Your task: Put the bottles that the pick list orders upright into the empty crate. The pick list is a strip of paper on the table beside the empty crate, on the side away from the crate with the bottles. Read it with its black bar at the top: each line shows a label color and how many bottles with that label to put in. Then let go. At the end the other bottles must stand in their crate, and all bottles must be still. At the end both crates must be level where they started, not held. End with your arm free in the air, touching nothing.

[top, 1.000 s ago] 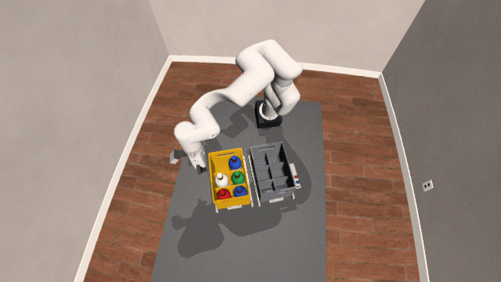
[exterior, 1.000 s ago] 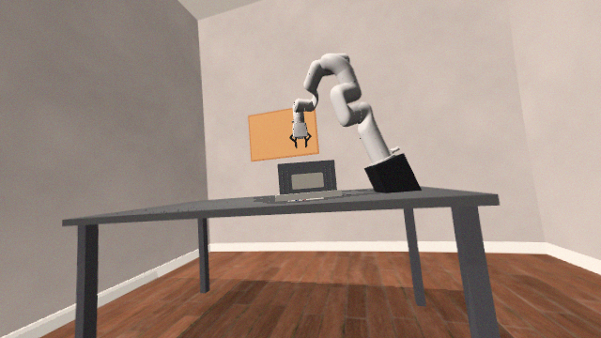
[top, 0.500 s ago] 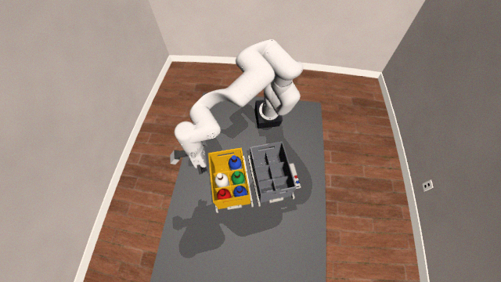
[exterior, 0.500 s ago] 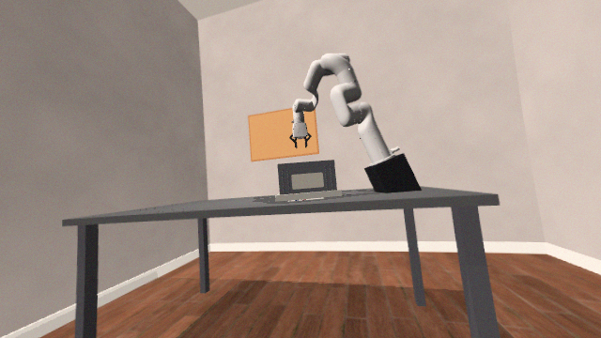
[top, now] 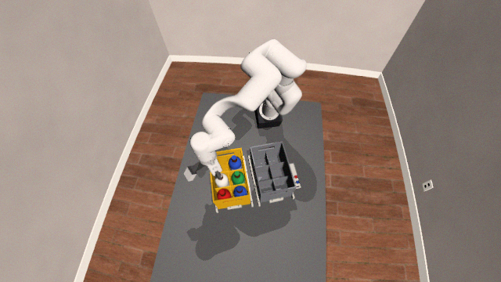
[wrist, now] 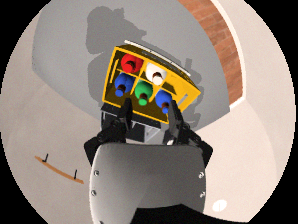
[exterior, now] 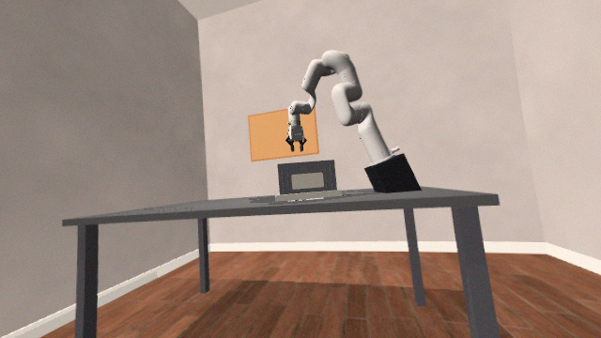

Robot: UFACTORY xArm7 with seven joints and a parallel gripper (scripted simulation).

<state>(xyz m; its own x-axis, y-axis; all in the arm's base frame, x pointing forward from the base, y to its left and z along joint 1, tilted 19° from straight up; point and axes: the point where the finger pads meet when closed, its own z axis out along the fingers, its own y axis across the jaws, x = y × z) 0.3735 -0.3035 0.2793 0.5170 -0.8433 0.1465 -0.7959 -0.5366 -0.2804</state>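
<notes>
My gripper is now 220 mm above the green bottle, 90 mm to the right of it and 40 mm past it. The rest, counted from my hand: yellow crate 220 mm below, 50 mm to the left, 30 mm behind; white bottle 220 mm below, 30 mm behind; red-label bottle 220 mm below, 60 mm ahead, 20 mm to the left.
</notes>
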